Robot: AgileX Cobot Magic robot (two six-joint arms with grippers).
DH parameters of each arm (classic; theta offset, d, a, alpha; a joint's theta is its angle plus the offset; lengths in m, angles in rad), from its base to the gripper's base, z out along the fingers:
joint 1: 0 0.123 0 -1.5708
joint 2: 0.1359 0 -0.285 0
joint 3: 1.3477 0 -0.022 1.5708
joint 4: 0 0.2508 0 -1.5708
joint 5: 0 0 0.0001 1.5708
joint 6: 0 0.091 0 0
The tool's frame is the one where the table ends.
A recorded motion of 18 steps. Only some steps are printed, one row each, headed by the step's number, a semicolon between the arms.
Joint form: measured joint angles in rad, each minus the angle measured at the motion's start. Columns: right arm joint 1, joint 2, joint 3, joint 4, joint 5, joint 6; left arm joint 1, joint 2, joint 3, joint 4, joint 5, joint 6.
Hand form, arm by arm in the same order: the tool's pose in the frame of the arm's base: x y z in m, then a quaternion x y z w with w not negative. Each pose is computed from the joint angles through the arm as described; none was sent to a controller.
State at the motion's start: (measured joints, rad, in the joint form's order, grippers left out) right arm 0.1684 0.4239 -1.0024 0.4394 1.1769 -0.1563; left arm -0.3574 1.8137 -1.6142 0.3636 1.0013 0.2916
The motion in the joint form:
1: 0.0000 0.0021 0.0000 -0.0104 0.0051 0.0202; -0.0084 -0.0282 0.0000 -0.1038 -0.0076 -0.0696
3: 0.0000 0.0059 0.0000 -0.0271 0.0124 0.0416; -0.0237 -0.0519 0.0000 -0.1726 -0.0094 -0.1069
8: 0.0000 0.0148 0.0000 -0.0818 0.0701 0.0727; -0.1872 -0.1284 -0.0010 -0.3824 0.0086 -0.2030
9: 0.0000 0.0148 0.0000 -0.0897 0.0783 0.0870; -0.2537 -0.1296 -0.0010 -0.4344 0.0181 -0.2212
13: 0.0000 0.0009 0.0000 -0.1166 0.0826 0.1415; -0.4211 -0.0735 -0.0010 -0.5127 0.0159 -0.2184
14: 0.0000 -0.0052 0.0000 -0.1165 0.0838 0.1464; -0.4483 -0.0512 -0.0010 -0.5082 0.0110 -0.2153
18: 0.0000 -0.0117 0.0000 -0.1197 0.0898 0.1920; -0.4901 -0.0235 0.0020 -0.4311 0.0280 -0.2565
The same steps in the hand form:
1: 0.0110 0.0374 0.4075 -0.15696 0.83071 0.21875 0.48727; 0.3739 -0.1222 0.3139 0.31881 0.90819 0.10482 0.25013
3: 0.0123 0.0364 0.4064 -0.14790 0.83663 0.21571 0.48129; 0.3658 -0.1310 0.3220 0.29736 0.91557 0.06507 0.26283
8: 0.0136 0.0329 0.4005 -0.13799 0.85896 0.19485 0.45297; 0.3163 -0.1933 0.3491 0.29601 0.91164 -0.07324 0.27556
9: 0.0134 0.0323 0.3997 -0.13222 0.86240 0.19397 0.44852; 0.2996 -0.2166 0.3493 0.31174 0.90707 -0.10791 0.26151
13: 0.0102 0.0296 0.3990 -0.10788 0.86553 0.19324 0.44931; 0.2639 -0.2764 0.3290 0.37856 0.88709 -0.15471 0.21408
14: 0.0085 0.0293 0.3990 -0.10624 0.86460 0.19445 0.45096; 0.2599 -0.2867 0.3206 0.39269 0.88349 -0.15202 0.20526
18: 0.0065 0.0288 0.3986 -0.08720 0.86686 0.20299 0.44692; 0.2545 -0.2962 0.3076 0.40659 0.88532 -0.11770 0.19247

